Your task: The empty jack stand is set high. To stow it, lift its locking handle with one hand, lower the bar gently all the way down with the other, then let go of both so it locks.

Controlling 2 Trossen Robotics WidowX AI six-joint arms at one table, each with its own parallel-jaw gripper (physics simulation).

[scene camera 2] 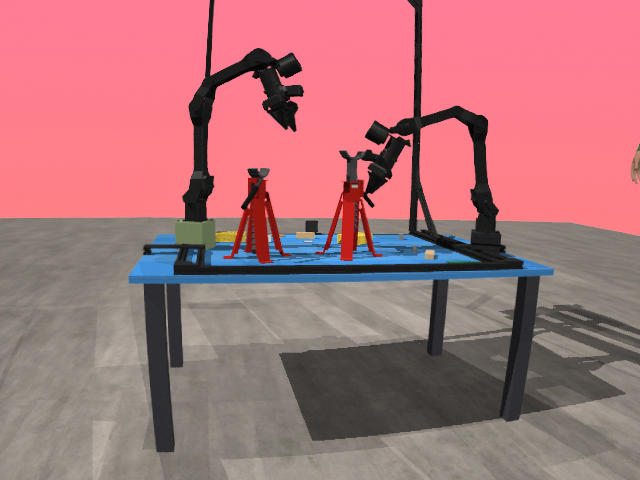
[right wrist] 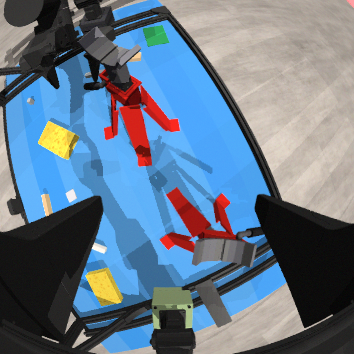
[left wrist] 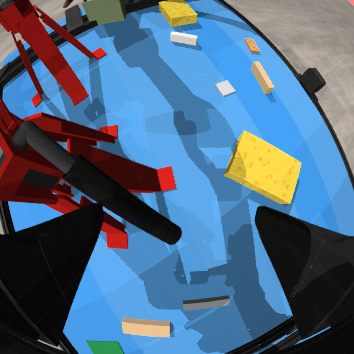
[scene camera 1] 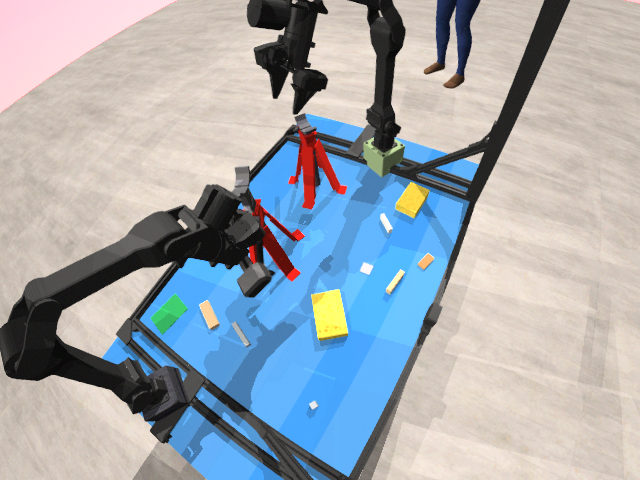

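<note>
The jack stand with the raised bar (scene camera 1: 241, 179) (scene camera 2: 352, 169) has a red body (scene camera 2: 348, 227) (right wrist: 135, 125) and stands upright. Its black locking handle (scene camera 2: 368, 199) (left wrist: 125, 200) (right wrist: 93, 86) slants down from the head. My left gripper (scene camera 1: 255, 281) (scene camera 2: 373, 190) (left wrist: 181, 213) (right wrist: 75, 84) is open and empty, beside the stand's head; in the left wrist view the handle's end shows between its fingers, with a gap on both sides. In scene camera 1 the arm hides the handle. My right gripper (scene camera 1: 285, 104) (scene camera 2: 290, 128) (right wrist: 180, 203) is open and empty, high above the other stand.
A second red jack stand (scene camera 1: 308, 170) (scene camera 2: 261, 222) (left wrist: 50, 55) (right wrist: 187, 210), its bar low, stands nearby. Yellow sponges (scene camera 1: 329, 315) (scene camera 1: 412, 199), a green piece (scene camera 1: 169, 313) and several small blocks lie on the blue table (scene camera 1: 289, 372). A black frame (scene camera 2: 310, 269) runs around the table top.
</note>
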